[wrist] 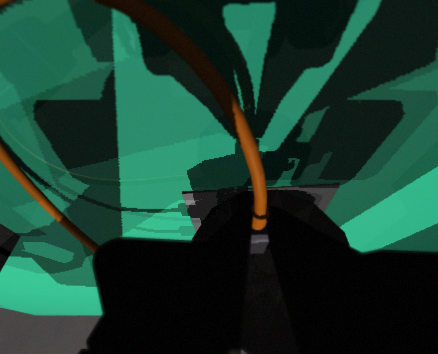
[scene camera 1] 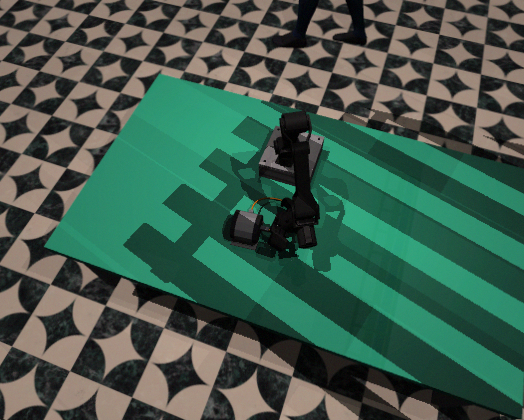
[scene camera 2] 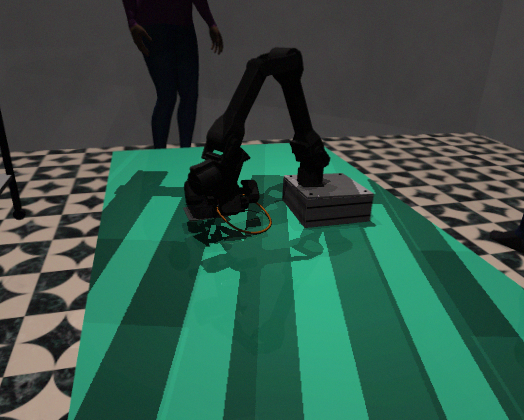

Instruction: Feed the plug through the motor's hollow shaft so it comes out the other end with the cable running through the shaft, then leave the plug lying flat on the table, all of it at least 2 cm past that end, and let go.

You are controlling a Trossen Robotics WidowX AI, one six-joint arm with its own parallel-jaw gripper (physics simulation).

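Where they show: gripper, fingertip midpoint: [wrist: 258, 213] [scene camera 1: 270, 230] [scene camera 2: 216, 209]; arm's base, link origin: [scene camera 1: 286, 158] [scene camera 2: 310, 183].
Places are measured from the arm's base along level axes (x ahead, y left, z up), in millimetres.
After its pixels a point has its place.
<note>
The motor [scene camera 1: 246, 226] {x 320, y -22, z 13 mm}, a dark and grey cylinder, lies on its side in scene camera 1, with a short shaft [scene camera 1: 266, 228] {x 280, y 35, z -34 mm} pointing toward the gripper. In scene camera 2 the arm hides it. My gripper [scene camera 1: 273, 236] {x 279, y 50, z -43 mm} [wrist: 258, 213] {x 279, y 50, z -43 mm} is low over the table, close beside the shaft end. It is shut on the plug [wrist: 259, 243] {x 282, y 31, z -34 mm}, whose small grey back end shows between the black fingers in the wrist view. The orange cable [scene camera 1: 258, 201] {x 190, y -37, z -39 mm} [scene camera 2: 270, 223] {x 136, y 85, z -77 mm} [wrist: 258, 175] {x 272, y 81, z -42 mm} leaves the plug and loops round toward the motor. The plug's tip is hidden, so whether it is inside the shaft cannot be told.
The arm's grey base box [scene camera 1: 277, 170] {x 52, y -14, z -13 mm} [scene camera 2: 337, 211] {x -47, y 107, z -44 mm} stands on the green table [scene camera 1: 135, 125] {x 19, y -673, z -85 mm} [scene camera 2: 320, 300] {x 114, y 427, z -85 mm} [wrist: 160, 150] {x 223, y 50, z -85 mm}. A grey plate [wrist: 327, 194] {x 347, y 11, z -83 mm} shows behind the fingers in the wrist view. Dark shadows cross the table. A person [scene camera 2: 172, 75] stands beyond it.
</note>
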